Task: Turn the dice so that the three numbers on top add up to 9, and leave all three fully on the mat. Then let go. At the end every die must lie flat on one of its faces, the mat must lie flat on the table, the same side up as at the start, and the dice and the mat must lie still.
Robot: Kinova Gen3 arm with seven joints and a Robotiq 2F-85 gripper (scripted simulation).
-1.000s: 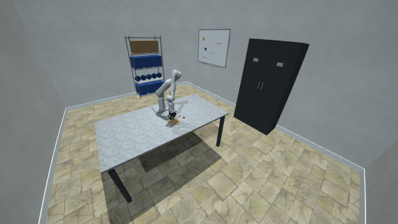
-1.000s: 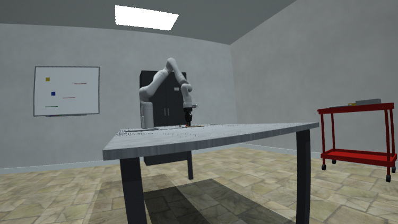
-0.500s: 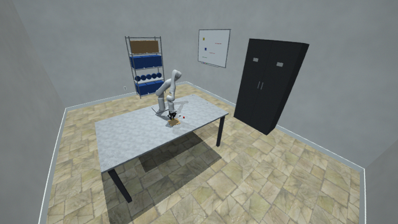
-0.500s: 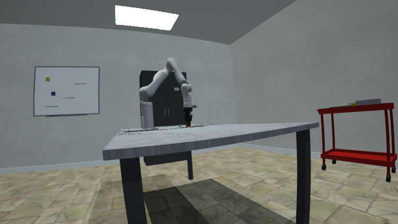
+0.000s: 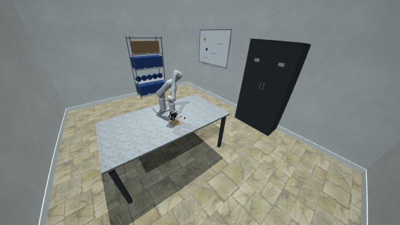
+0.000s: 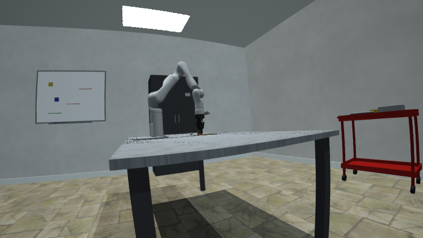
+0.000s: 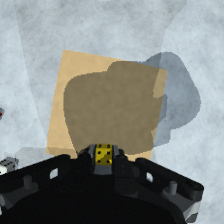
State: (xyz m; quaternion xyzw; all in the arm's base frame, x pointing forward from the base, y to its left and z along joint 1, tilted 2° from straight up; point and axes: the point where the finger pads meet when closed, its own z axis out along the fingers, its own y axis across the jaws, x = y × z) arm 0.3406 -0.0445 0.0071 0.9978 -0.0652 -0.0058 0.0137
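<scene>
The yellow die is 1 cm below my hand. The rest, counted from my hand: red die (6 cm ahead, 16 cm to the left, 2 cm below); then tan mat (5 cm ahead, 1 cm to the right, 2 cm below); then white die (2 cm behind, 14 cm to the left, 2 cm below).
</scene>
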